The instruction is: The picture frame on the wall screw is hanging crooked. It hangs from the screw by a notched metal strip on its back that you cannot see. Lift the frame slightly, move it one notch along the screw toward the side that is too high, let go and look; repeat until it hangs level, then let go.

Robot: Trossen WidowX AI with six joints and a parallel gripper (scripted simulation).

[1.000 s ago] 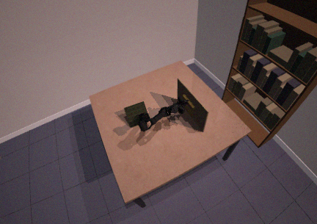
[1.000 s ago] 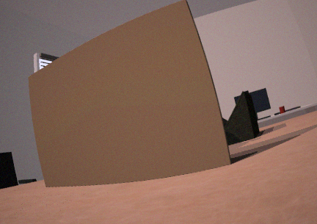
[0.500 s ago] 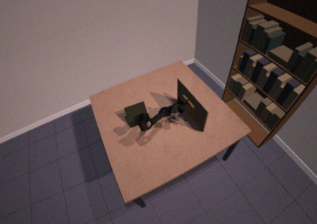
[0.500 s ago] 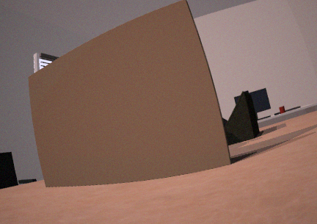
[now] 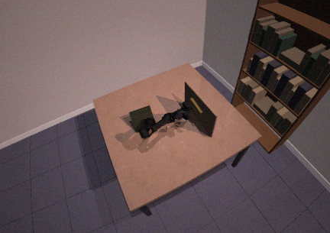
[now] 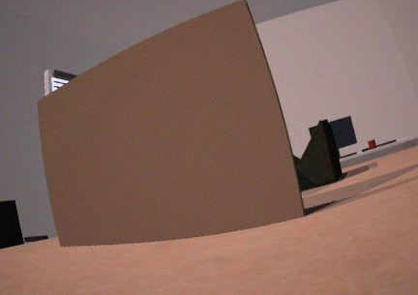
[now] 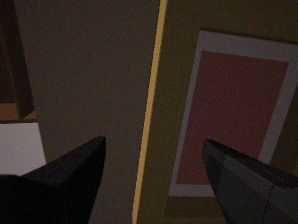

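Now: the picture frame 4 cm ahead of my gripper tip, 2 cm to the left of it and 6 cm below it. From my gripper tip the other things lie so: wall panel 5 cm ahead, 1 cm to the left, 7 cm below.
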